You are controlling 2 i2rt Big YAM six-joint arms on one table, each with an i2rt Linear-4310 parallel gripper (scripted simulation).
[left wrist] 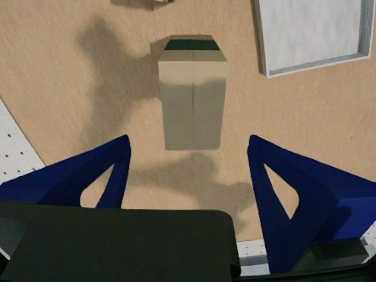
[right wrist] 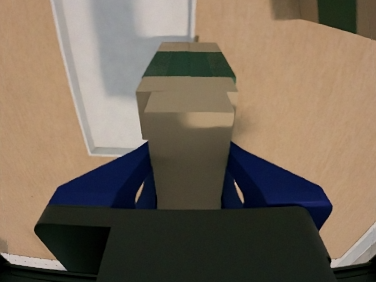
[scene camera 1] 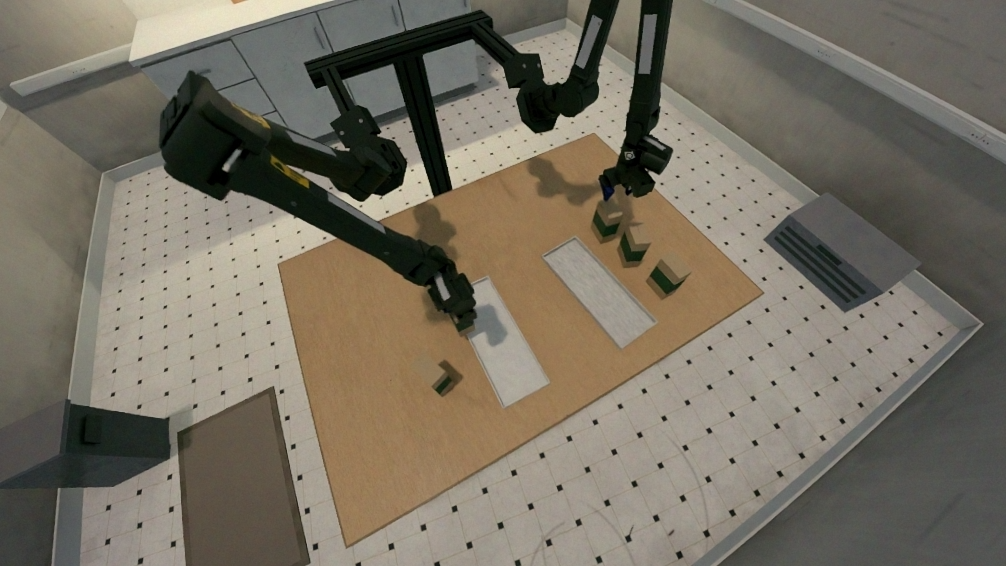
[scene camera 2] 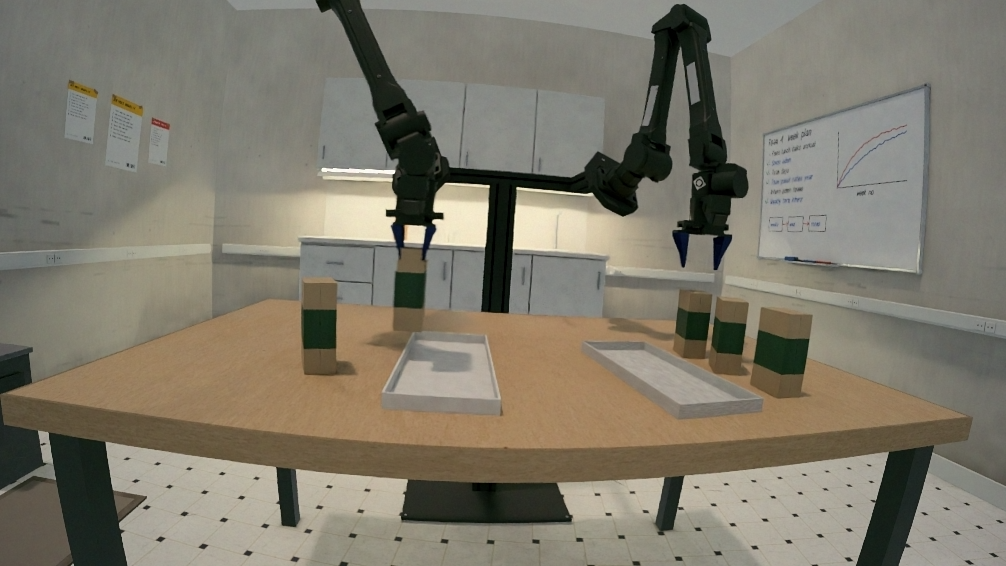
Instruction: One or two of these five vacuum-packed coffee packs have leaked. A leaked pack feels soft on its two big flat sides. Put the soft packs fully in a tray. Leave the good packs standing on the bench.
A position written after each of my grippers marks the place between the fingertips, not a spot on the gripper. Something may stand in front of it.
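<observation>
A white tray (scene camera 2: 701, 394) is there for me to see, and so is a white tray (scene camera 2: 438, 365). As for my own grippers, my left gripper (scene camera 2: 699, 268) is visible to me, and the left wrist view (left wrist: 189, 143) has it too. I can see my right gripper (scene camera 2: 413, 268) as well, and it appears again in the right wrist view (right wrist: 189, 143).
</observation>
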